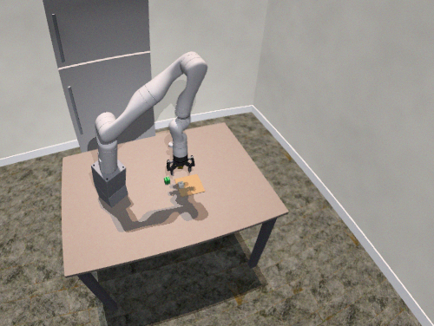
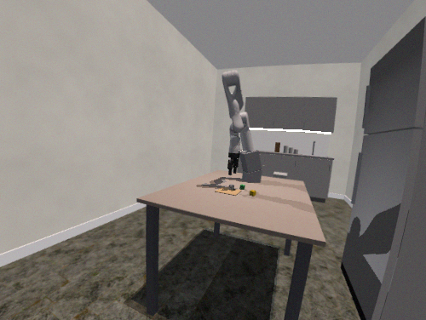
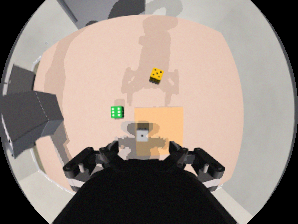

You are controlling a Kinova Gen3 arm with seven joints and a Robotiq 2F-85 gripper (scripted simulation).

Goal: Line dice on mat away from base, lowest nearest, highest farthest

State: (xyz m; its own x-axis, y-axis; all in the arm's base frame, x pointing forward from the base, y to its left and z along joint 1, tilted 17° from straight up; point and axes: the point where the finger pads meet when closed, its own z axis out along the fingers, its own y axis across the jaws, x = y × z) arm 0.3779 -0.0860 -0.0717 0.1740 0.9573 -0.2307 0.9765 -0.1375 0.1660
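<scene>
Now: hand 15 cm to the right of the yellow die, 10 cm above it and 6 cm short of it. The rest, counted from my hand: mat 11 cm below, 5 cm ahead, 1 cm to the right; white die 10 cm below; green die 10 cm below, 7 cm to the left, 6 cm behind.
</scene>
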